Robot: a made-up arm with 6 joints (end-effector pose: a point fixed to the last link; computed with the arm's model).
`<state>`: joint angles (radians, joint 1 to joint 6).
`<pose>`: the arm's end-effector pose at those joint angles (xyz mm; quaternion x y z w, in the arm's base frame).
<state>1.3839 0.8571 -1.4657 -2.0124 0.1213 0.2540</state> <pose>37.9 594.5 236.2 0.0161 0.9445 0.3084 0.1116</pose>
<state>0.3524 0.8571 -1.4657 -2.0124 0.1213 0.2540</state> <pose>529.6 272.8 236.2 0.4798 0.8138 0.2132 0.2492</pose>
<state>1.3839 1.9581 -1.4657 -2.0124 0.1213 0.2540</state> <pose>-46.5 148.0 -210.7 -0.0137 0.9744 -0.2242 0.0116</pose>
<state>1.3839 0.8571 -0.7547 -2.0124 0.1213 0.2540</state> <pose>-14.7 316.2 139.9 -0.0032 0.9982 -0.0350 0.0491</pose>
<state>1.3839 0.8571 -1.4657 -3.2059 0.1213 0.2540</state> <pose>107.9 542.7 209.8 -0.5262 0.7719 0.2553 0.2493</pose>
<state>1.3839 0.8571 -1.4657 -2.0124 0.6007 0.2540</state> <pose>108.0 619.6 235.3 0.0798 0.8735 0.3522 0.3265</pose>
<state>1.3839 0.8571 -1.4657 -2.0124 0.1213 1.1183</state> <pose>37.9 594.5 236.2 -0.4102 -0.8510 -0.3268 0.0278</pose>
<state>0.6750 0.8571 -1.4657 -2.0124 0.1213 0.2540</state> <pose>415.8 426.6 236.2 0.3429 0.8802 0.2505 0.2117</pose>
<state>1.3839 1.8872 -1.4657 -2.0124 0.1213 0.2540</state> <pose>-38.8 189.0 -199.5 -0.0118 0.9815 -0.1902 0.0185</pose>
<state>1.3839 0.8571 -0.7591 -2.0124 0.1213 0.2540</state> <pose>-14.3 318.1 139.9 -0.0030 0.9982 -0.0328 0.0495</pose>
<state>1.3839 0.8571 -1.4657 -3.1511 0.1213 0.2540</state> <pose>103.5 543.4 209.7 -0.5040 0.7865 0.2599 0.2446</pose>
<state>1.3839 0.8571 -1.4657 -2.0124 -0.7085 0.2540</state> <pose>-42.3 523.7 303.2 0.0943 -0.9392 -0.1928 0.2680</pose>
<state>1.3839 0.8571 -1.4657 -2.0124 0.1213 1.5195</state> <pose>37.9 594.5 236.2 -0.5715 -0.7522 -0.3147 0.0923</pose>
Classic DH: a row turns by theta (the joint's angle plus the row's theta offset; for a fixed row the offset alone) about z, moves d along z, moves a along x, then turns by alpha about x. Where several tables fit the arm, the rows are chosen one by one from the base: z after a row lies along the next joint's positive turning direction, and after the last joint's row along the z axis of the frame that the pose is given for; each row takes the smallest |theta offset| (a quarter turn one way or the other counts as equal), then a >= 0, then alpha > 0; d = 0 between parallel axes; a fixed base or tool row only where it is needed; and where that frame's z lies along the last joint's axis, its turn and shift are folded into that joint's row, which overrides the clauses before.
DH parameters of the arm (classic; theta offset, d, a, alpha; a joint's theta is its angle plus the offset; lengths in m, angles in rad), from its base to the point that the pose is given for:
joint 1: 0 0.3829 0 -1.5708
joint 2: -1.3851 0 0.3704 0
joint 3: 1.3851 0 0.0666 -1.5708
joint 4: 0 0.2945 0 1.5708
joint 5: 0 0 0.0966 -1.5708
joint 6: 0 0.1233 0 0

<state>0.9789 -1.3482 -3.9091 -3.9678 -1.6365 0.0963</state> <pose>-212.7 -470.2 442.1 0.4390 -0.0330 0.5593 0.7024</pose>
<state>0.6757 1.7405 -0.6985 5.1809 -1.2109 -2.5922</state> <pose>73.6 229.9 13.4 0.2782 -0.8330 -0.4282 0.2130</pose>
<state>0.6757 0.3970 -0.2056 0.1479 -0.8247 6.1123</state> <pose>297.1 208.7 348.5 -0.8906 -0.3304 -0.3097 0.0427</pose>
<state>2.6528 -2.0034 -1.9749 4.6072 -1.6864 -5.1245</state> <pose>418.4 -347.9 375.1 0.6757 0.2082 -0.5727 0.4149</pose>
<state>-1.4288 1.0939 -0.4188 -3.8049 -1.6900 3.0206</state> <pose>-36.0 -231.0 358.7 -0.4572 -0.0081 0.7360 0.4992</pose>
